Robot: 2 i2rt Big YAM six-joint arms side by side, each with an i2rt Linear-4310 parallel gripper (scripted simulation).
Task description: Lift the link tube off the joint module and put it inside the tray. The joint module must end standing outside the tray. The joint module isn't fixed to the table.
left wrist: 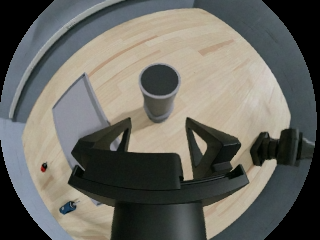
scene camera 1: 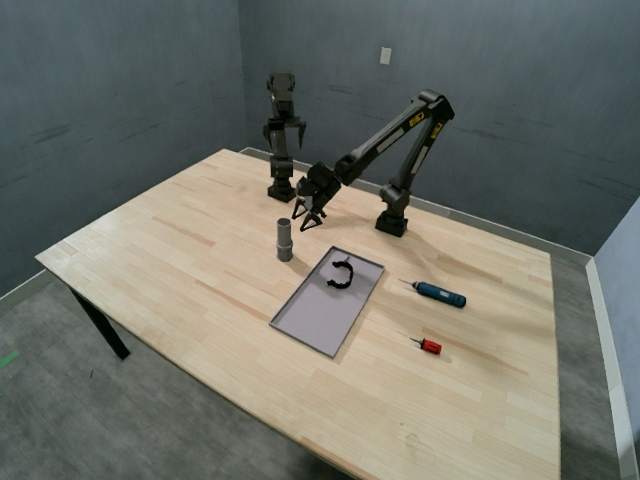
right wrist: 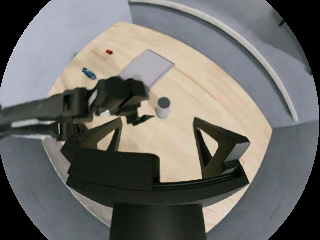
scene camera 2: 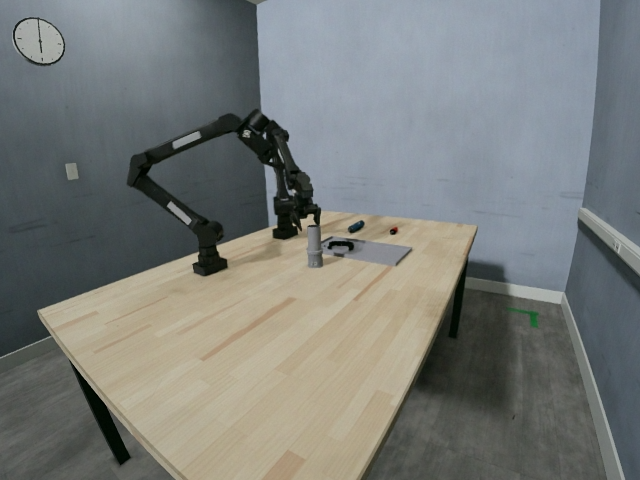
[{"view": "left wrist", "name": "my left gripper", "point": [158, 121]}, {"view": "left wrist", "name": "flat grey tray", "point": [76, 114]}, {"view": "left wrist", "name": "grey link tube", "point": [159, 83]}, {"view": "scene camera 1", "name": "flat grey tray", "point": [322, 315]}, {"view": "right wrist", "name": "my right gripper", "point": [157, 120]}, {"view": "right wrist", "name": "flat grey tray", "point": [150, 66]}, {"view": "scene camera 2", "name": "flat grey tray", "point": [375, 252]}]
